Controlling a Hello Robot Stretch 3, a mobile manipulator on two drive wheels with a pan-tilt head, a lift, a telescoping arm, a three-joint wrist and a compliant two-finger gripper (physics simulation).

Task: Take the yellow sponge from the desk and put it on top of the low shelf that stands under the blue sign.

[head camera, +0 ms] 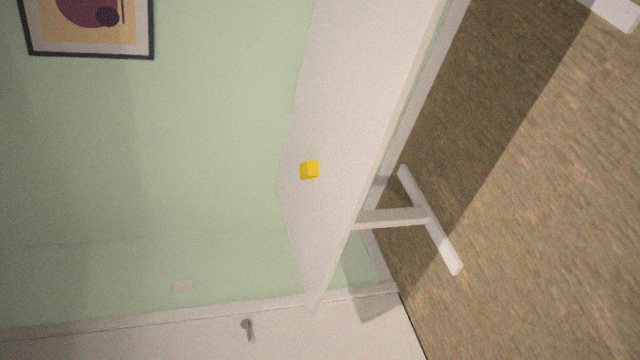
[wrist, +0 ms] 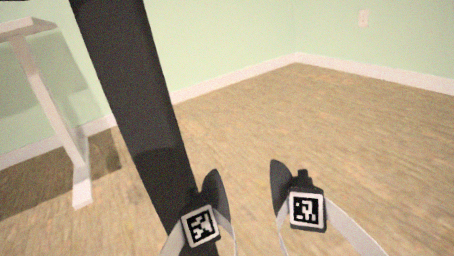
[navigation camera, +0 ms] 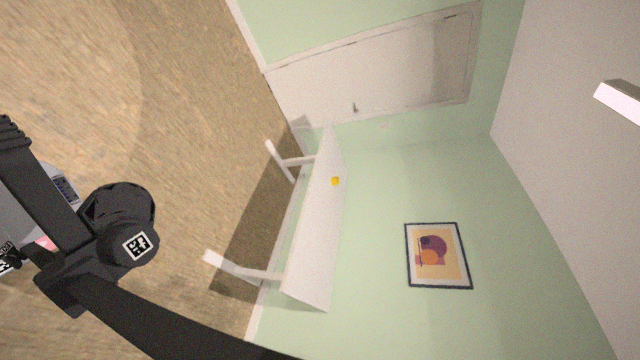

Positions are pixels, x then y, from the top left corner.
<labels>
A white desk (navigation camera: 308, 277) is 129 cm from the lens. A framed picture (navigation camera: 436, 258) is 180 cm from the lens. The marked spots on the white desk and the framed picture are 104 cm apart.
</labels>
